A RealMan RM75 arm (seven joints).
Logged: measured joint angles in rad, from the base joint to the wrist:
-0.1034 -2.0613 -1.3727 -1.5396 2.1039 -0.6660 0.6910
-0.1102 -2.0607 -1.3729 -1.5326 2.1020 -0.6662 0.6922
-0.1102 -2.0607 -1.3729 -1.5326 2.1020 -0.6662 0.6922
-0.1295 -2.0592 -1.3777 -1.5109 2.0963 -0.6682 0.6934
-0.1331 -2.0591 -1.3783 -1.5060 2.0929 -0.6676 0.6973
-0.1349 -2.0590 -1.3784 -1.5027 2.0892 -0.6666 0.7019
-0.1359 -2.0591 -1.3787 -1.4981 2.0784 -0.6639 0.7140
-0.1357 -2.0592 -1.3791 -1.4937 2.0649 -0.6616 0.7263
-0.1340 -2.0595 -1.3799 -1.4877 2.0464 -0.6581 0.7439
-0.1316 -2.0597 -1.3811 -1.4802 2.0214 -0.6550 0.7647
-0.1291 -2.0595 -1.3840 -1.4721 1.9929 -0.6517 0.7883
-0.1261 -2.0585 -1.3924 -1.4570 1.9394 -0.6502 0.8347
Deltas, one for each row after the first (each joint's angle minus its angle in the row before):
-0.0068 0.0006 -0.0002 0.0070 -0.0019 -0.0002 0.0012
0.0000 0.0000 0.0000 0.0000 0.0000 0.0000 0.0000
-0.0193 0.0015 -0.0048 0.0217 -0.0057 -0.0020 0.0012
-0.0036 0.0001 -0.0006 0.0049 -0.0034 0.0006 0.0039
-0.0018 0.0001 -0.0001 0.0033 -0.0037 0.0010 0.0046
-0.0010 -0.0001 -0.0003 0.0046 -0.0108 0.0027 0.0121
0.0002 -0.0001 -0.0004 0.0044 -0.0135 0.0023 0.0123
0.0017 -0.0003 -0.0008 0.0060 -0.0185 0.0035 0.0176
0.0024 -0.0002 -0.0012 0.0075 -0.0250 0.0031 0.0208
0.0025 0.0002 -0.0029 0.0081 -0.0285 0.0033 0.0236
0.0030 0.0010 -0.0084 0.0151 -0.0535 0.0015 0.0464

